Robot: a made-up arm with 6 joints.
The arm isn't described. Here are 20 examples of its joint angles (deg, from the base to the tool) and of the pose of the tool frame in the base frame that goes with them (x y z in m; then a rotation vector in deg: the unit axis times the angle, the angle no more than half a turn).
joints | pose
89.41 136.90 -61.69 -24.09 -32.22 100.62 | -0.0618 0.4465 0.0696 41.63 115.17 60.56
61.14 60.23 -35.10 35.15 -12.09 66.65 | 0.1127 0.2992 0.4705 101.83 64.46 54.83
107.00 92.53 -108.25 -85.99 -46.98 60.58 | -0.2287 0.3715 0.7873 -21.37 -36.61 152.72
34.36 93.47 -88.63 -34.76 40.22 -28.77 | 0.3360 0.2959 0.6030 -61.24 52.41 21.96
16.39 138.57 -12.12 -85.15 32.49 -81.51 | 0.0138 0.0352 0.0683 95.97 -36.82 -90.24
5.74 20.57 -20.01 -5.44 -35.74 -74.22 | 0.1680 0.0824 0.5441 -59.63 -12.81 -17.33
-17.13 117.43 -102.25 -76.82 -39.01 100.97 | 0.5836 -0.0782 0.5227 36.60 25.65 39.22
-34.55 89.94 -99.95 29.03 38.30 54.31 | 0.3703 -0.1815 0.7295 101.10 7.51 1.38
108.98 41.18 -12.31 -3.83 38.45 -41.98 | -0.1235 0.1580 0.3645 -104.71 34.25 99.47
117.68 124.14 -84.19 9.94 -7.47 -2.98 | -0.3241 0.4781 0.3024 -35.83 55.01 116.61
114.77 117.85 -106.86 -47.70 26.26 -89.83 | -0.2725 0.5025 0.5163 -125.71 -75.29 46.51
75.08 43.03 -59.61 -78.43 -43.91 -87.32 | -0.0351 0.2233 0.7416 -76.30 -109.88 -15.36
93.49 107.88 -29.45 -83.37 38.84 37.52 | -0.0628 0.2652 0.1533 -113.49 47.11 43.10
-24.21 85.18 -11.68 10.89 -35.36 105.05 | 0.2247 -0.0609 0.1941 128.00 -15.01 -21.16
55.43 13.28 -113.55 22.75 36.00 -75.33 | -0.3046 -0.3060 0.7960 -20.23 -62.47 34.07
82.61 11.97 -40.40 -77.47 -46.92 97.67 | -0.1017 0.0556 0.7014 8.16 -4.96 150.28
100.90 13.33 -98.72 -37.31 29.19 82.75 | 0.0155 -0.3422 0.8363 92.70 5.31 124.99
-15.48 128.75 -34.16 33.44 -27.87 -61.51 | 0.2485 -0.0140 0.0317 -4.75 94.40 -9.55
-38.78 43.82 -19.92 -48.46 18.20 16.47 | 0.2083 -0.0976 0.4184 4.91 61.09 -36.49
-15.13 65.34 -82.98 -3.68 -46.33 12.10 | 0.2681 -0.0027 0.8318 1.48 -46.01 14.12
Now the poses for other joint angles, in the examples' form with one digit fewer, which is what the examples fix.
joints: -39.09 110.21 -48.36 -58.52 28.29 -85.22
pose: 0.299 -0.205 0.210 -91.4 121.0 39.7
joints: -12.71 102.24 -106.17 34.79 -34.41 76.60
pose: 0.485 -0.080 0.716 97.7 -50.7 49.6
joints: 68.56 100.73 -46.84 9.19 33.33 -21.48
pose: 0.066 0.372 0.265 -53.9 100.0 61.9
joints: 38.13 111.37 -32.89 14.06 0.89 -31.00
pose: 0.180 0.232 0.128 -28.9 96.7 40.4
